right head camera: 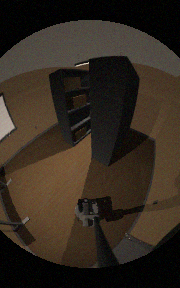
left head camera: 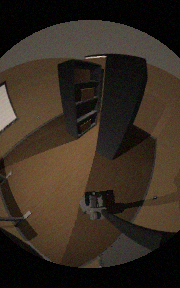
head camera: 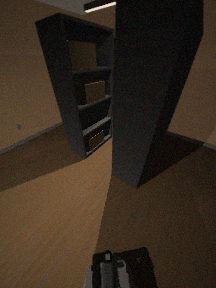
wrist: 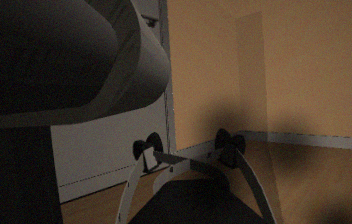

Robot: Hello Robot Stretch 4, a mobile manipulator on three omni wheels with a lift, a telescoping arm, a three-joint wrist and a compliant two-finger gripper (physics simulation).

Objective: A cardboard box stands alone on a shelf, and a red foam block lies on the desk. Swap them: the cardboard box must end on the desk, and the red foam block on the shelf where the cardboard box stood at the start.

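Places are measured from the robot's base along level axes (x ahead, y left, z up), in metres.
Pixels of known places: gripper, between the fingertips: point(right head camera: 81, 220) point(left head camera: 87, 214) point(wrist: 188, 143).
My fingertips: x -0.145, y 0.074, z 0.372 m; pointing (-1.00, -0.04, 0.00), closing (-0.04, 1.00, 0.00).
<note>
Behind a point stands the place of what it marks.
Cardboard boxes stand in a dark shelf unit point(head camera: 59, 85) {x 1.751, y 0.538, z 1.246 m} point(left head camera: 68, 102) {x 1.685, y 0.459, z 0.977 m} point(right head camera: 60, 107) {x 1.686, y 0.460, z 1.066 m}: an upper box point(head camera: 82, 55) {x 1.787, y 0.187, z 1.564 m} point(left head camera: 82, 75) {x 1.811, y 0.167, z 1.538 m} point(right head camera: 73, 82) {x 1.834, y 0.148, z 1.558 m}, a middle box point(head camera: 94, 92) {x 1.913, y 0.081, z 1.105 m} point(left head camera: 86, 94) {x 1.910, y 0.083, z 1.086 m} point(right head camera: 79, 101) {x 1.934, y 0.064, z 1.088 m} and a low box point(head camera: 96, 140) {x 1.876, y 0.113, z 0.193 m} point(left head camera: 85, 124) {x 1.883, y 0.106, z 0.239 m} point(right head camera: 80, 133) {x 1.869, y 0.118, z 0.188 m}. Which one the task means I cannot tell. The red foam block does not show. My gripper point(wrist: 188, 143) {x -0.145, y 0.074, z 0.372 m} is open and empty in the wrist view, its two fingertips wide apart, away from the shelf unit and the boxes.
A second tall dark unit point(head camera: 145, 90) {x 0.995, y -0.363, z 1.326 m} point(left head camera: 120, 105) {x 1.006, y -0.350, z 1.196 m} point(right head camera: 112, 110) {x 0.967, y -0.396, z 1.197 m} stands nearer, its side partly hiding the shelf unit. Desk feet point(left head camera: 27, 215) point(right head camera: 26, 220) show at the left. A grey door point(wrist: 110, 150) {x -0.962, y -0.366, z 0.172 m} and a wall with a baseboard point(wrist: 300, 139) {x -1.684, y 0.941, z 0.017 m} show in the wrist view.
</note>
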